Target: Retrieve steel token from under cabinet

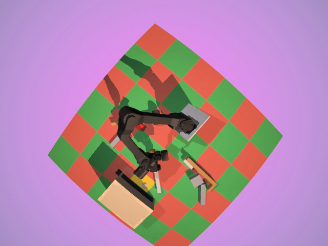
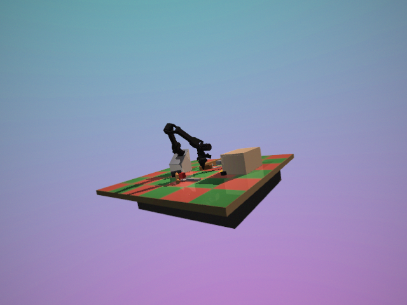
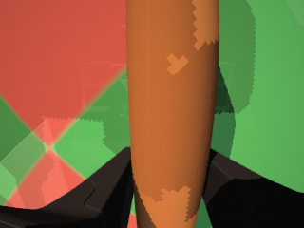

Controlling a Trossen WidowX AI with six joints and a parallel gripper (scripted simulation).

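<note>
The pale bar lies 22 cm to the left of my gripper tip, 11 cm behind it and 2 cm below it. From my gripper tip the other things lie so: grey t-shaped tool 24 cm to the right, 7 cm ahead, 2 cm below; grey token 22 cm ahead, 11 cm to the left, 2 cm below; red cube 19 cm to the right, 7 cm behind, 1 cm below.
</note>
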